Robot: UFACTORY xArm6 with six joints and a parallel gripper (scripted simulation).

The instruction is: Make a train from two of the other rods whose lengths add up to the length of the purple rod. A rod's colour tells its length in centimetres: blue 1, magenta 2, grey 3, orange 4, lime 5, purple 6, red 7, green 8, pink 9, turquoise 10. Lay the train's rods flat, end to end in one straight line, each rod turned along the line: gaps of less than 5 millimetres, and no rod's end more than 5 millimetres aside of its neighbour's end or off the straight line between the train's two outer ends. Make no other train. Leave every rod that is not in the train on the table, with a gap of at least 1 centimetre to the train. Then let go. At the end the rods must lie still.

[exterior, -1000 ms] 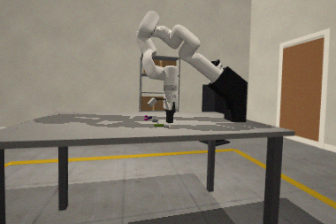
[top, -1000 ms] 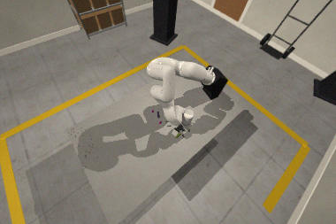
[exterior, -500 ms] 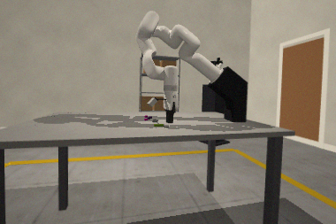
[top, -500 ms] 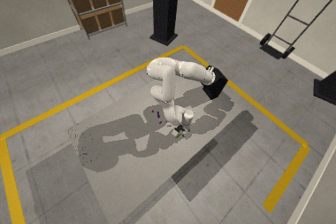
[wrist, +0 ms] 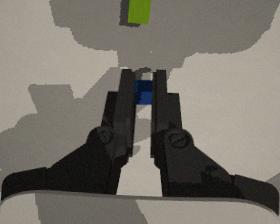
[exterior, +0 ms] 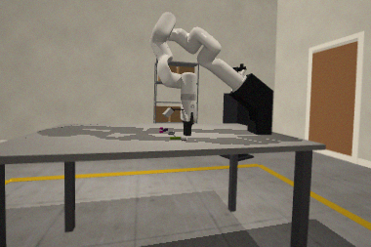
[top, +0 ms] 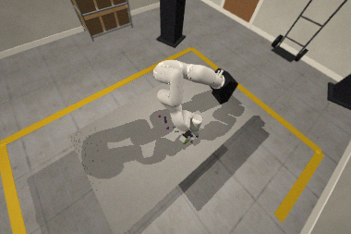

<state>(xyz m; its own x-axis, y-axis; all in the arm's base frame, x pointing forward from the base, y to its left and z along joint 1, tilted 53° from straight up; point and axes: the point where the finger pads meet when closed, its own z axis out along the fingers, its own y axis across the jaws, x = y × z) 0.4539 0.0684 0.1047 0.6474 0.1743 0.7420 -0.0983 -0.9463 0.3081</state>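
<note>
Now: hand 2 cm above the blue rod. The rest, counted from my hand: lime rod 6 cm ahead, 3 cm below, 1 cm to the right; then purple rod 25 cm to the right, 3 cm below, 1 cm behind.
</note>
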